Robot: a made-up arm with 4 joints.
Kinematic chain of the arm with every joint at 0, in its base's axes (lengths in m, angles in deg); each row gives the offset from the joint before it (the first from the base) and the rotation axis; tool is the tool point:
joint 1: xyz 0 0 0.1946 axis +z
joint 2: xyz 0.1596 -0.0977 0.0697 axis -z
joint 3: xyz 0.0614 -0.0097 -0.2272 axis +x
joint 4: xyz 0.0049 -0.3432 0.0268 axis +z
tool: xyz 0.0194 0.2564 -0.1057
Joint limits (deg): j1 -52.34..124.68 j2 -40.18..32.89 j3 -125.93..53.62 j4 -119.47..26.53
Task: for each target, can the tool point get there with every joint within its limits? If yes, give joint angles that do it. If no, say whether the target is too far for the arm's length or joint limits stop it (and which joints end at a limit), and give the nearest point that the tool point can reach.
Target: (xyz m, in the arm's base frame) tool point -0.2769 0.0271 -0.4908
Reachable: no: joint limits stop it (at a limit: joint 1, joint 2, joint 3) | nearest point -0.2815 0.3592 -0.2125 | short by 0.433 m
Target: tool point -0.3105 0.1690 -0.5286
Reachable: no: joint limits stop it (at a limit: joint 1, joint 2, joint 3) | nearest point -0.2685 0.4469 -0.3320 | short by 0.343 m
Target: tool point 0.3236 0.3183 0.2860
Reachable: yes | joints 48.62 -14.87 -107.93 -61.06
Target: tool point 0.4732 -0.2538 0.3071
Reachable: yes | joints -4.47 -5.63 -77.49 -74.65
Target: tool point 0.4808 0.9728 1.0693
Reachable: no: too far | nearest point 0.2511 0.5080 0.4636 | short by 0.797 m
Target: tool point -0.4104 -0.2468 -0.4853
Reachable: no: joint limits stop it (at a limit: joint 1, joint 2, joint 4) | nearest point -0.2758 -0.4917 -0.3452 | short by 0.313 m
